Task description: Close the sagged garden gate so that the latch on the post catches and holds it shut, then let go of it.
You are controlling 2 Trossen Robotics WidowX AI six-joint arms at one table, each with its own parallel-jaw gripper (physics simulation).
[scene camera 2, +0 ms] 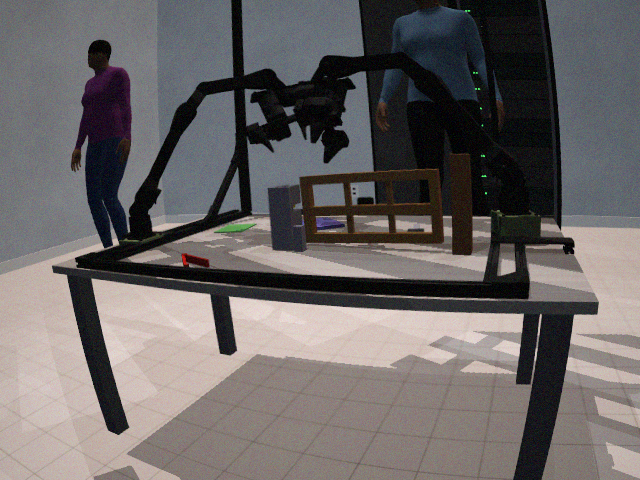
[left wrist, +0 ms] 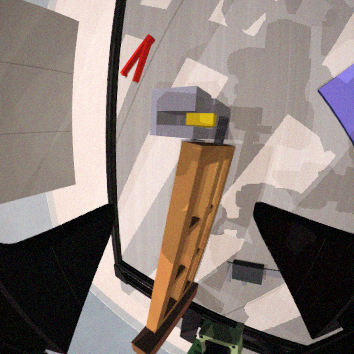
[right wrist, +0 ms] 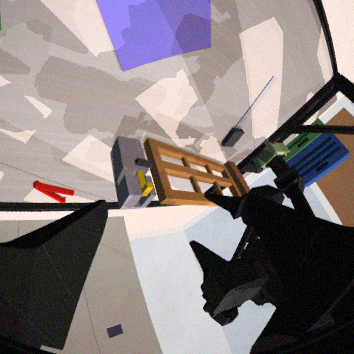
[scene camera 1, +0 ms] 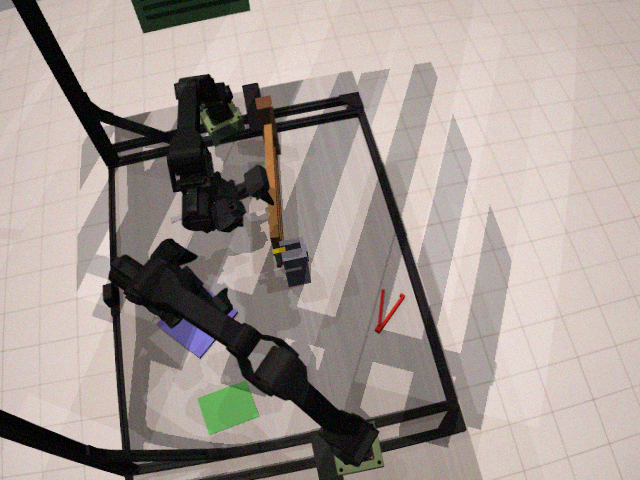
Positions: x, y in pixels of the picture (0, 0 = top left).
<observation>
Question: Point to a grey latch post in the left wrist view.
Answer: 169, 105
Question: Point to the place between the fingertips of the left gripper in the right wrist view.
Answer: At 197, 219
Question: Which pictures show the right gripper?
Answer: Scene camera 2, the right wrist view and scene camera 1 only.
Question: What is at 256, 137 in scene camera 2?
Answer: The right gripper.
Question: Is the left gripper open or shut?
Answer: Open.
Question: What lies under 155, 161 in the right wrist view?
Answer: A wooden garden gate.
</observation>
